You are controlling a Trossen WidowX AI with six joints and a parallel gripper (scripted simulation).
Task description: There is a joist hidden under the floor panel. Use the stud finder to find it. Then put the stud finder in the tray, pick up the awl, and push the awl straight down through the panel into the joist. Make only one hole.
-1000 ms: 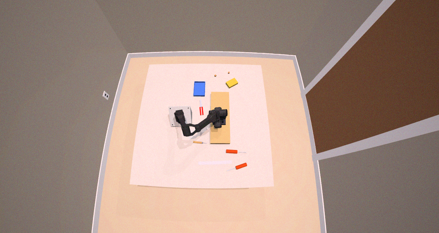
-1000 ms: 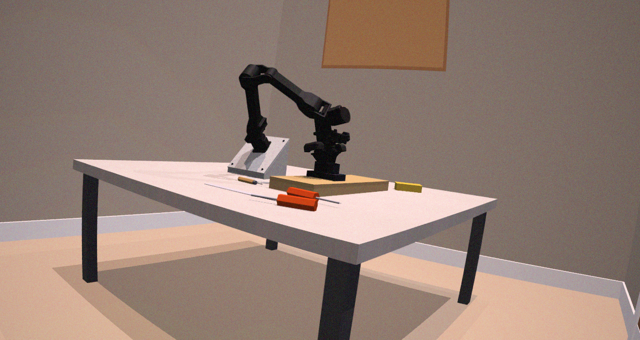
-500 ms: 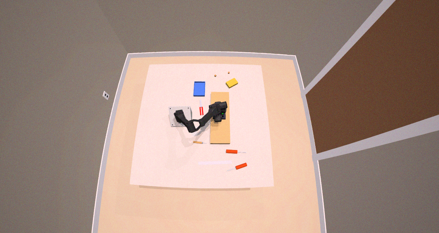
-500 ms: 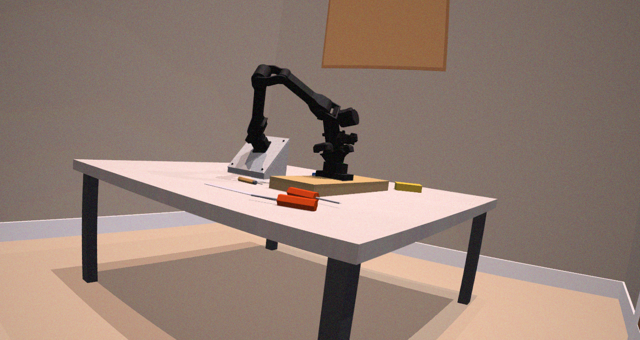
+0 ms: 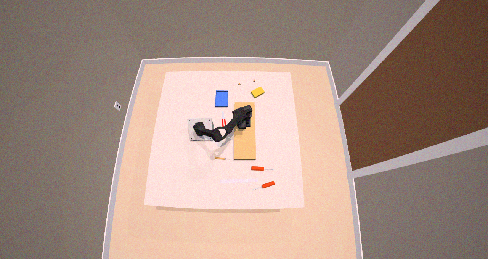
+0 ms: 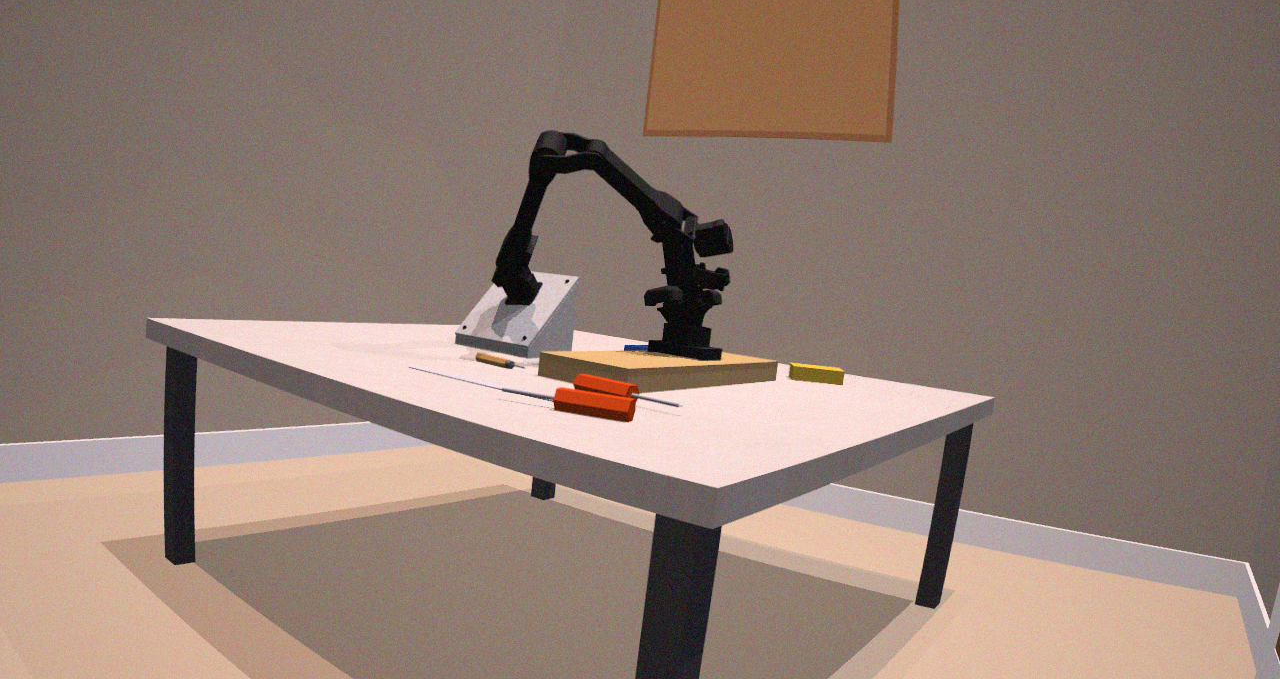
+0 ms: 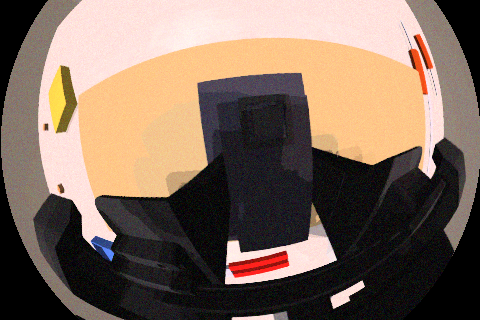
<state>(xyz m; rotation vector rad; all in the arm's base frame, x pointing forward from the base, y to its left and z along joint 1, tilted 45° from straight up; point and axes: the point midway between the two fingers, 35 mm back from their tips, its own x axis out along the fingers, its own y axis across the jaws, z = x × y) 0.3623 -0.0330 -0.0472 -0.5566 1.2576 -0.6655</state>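
My gripper tip is 280 mm to the right of the blue tray, 170 mm past it and 50 mm above it. Also, from my gripper tip: black stud finder 20 mm above, 10 mm ahead; then awl 280 mm to the right, 220 mm behind, 60 mm below; then yellow block 300 mm to the left, 170 mm ahead, 50 mm below.
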